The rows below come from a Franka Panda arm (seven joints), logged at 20 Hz.
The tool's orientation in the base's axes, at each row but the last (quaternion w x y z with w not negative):
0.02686, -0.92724, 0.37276, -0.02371
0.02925, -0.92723, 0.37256, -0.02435
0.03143, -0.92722, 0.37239, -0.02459
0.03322, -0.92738, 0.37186, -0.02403
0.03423, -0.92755, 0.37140, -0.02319
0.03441, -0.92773, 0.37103, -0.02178
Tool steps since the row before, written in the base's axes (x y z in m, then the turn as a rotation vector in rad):
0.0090, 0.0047, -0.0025, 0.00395, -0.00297, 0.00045
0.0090, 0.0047, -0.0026, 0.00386, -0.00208, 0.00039
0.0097, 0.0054, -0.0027, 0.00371, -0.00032, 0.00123
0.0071, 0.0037, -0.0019, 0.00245, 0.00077, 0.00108
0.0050, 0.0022, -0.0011, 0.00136, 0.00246, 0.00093
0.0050, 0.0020, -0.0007, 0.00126, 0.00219, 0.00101
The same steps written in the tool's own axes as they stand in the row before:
0.0032, -0.0094, 0.0032, 0.00492, -0.00062, -0.00029
0.0032, -0.0094, 0.0034, 0.00423, -0.00119, -0.00021
0.0032, -0.0104, 0.0036, 0.00293, -0.00242, -0.00098
0.0025, -0.0074, 0.0025, 0.00126, -0.00233, -0.00087
0.0021, -0.0049, 0.0015, -0.00070, -0.00279, -0.00072
0.0022, -0.0048, 0.0011, -0.00058, -0.00253, -0.00082

